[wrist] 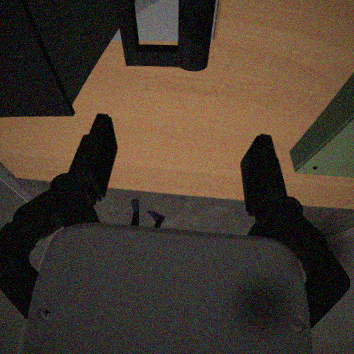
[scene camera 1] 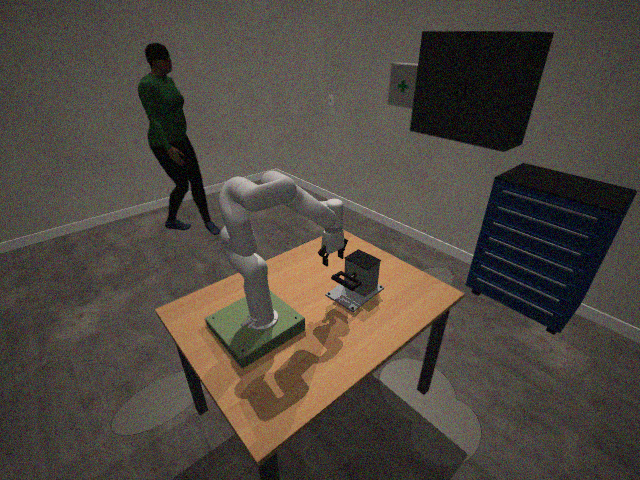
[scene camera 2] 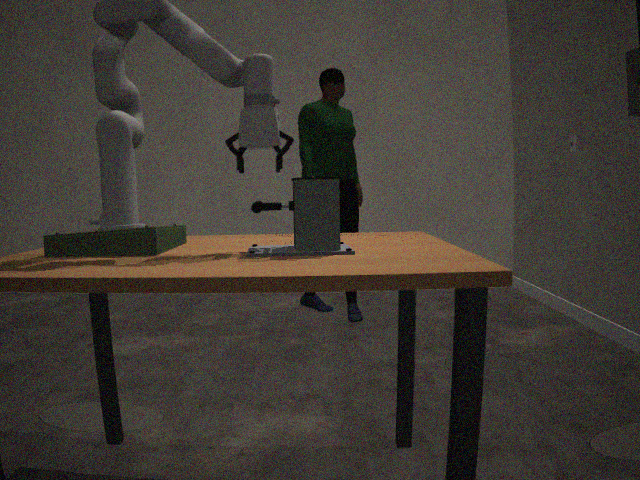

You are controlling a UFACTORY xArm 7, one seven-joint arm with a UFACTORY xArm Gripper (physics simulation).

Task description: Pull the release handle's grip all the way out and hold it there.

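Observation:
The release handle's grip is the thick outer bar of a black loop. The loop stands out level from the side of a grey box with a dark top, towards the arm's base. In scene camera 2 a short bright rod shows between loop and box. The box stands on a metal plate. My gripper is open and empty, pointing down. It hangs higher than the grip and off its end, on the person's side, touching nothing.
The arm stands on a green block on the wooden table. A person in green stands beyond the table. A blue drawer cabinet stands at the right wall.

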